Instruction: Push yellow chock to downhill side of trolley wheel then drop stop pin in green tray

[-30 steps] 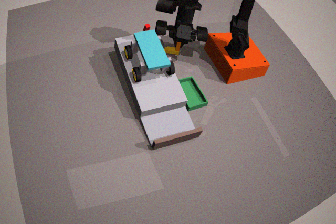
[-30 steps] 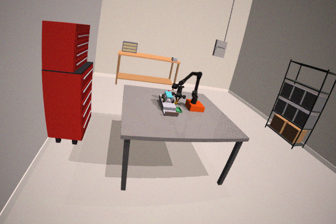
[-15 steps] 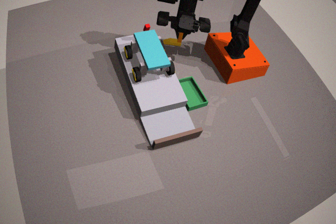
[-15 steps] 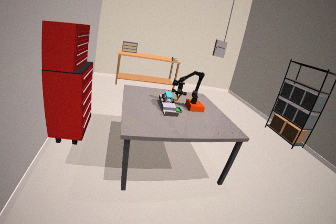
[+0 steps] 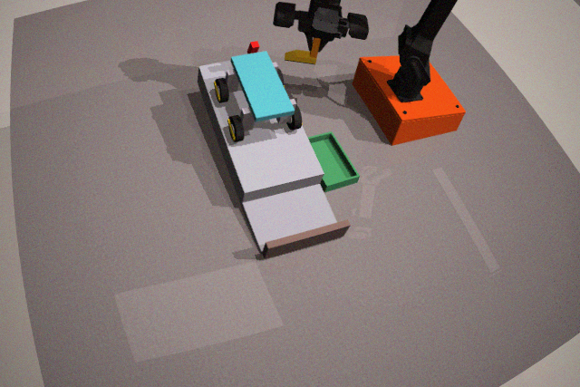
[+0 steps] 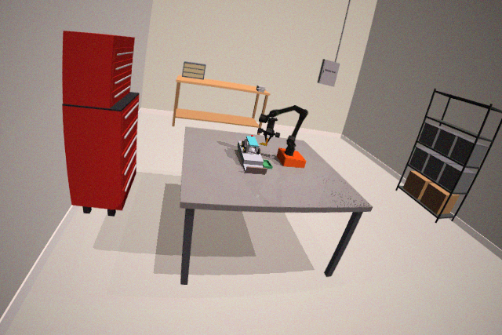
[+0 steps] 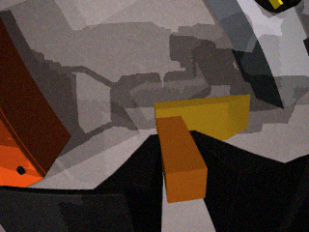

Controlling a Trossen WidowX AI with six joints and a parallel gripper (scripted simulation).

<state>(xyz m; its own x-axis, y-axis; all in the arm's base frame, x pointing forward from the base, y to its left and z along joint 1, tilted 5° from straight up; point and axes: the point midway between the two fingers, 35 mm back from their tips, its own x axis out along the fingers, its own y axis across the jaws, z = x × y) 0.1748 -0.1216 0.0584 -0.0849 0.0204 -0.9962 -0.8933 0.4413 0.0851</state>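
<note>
Right now the trolley is 160 mm ahead of my gripper tip, 100 mm to the left of it and 10 mm below it. The rest, counted from my gripper tip: yellow chock (20 mm ahead, 10 mm to the right, 10 mm below); red-headed stop pin (140 mm ahead, 10 mm to the right, 10 mm above); brown bar (170 mm ahead, 360 mm to the left, 90 mm below).
</note>
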